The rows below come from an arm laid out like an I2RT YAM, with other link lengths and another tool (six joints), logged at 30 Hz.
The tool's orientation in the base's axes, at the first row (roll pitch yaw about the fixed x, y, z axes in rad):
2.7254 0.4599 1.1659
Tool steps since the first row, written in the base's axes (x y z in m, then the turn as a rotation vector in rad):
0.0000 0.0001 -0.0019 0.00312 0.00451 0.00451
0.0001 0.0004 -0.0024 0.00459 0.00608 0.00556
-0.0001 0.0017 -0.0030 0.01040 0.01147 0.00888
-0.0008 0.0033 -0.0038 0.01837 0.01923 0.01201
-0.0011 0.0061 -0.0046 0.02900 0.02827 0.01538
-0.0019 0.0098 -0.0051 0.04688 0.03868 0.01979
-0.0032 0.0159 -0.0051 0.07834 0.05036 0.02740
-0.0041 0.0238 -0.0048 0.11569 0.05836 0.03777
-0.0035 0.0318 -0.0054 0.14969 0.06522 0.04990
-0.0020 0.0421 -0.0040 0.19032 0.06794 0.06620
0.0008 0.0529 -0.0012 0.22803 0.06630 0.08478
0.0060 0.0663 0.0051 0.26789 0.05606 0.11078
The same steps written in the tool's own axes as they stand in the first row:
0.0009 -0.0007 0.0015 0.00281 0.00360 -0.00544
0.0014 -0.0009 0.0018 0.00416 0.00501 -0.00682
0.0027 -0.0015 0.0015 0.00918 0.01045 -0.01118
0.0041 -0.0028 0.0012 0.01699 0.01734 -0.01619
0.0067 -0.0039 0.0003 0.02669 0.02648 -0.02152
0.0097 -0.0055 -0.0014 0.03962 0.04234 -0.02689
0.0142 -0.0079 -0.0050 0.05697 0.07148 -0.03269
0.0203 -0.0101 -0.0096 0.07214 0.10772 -0.03754
0.0274 -0.0114 -0.0132 0.08441 0.14176 -0.04394
0.0357 -0.0115 -0.0196 0.09376 0.18416 -0.05014
0.0444 -0.0100 -0.0270 0.09747 0.22558 -0.05652
0.0545 -0.0056 -0.0382 0.09157 0.27333 -0.06394

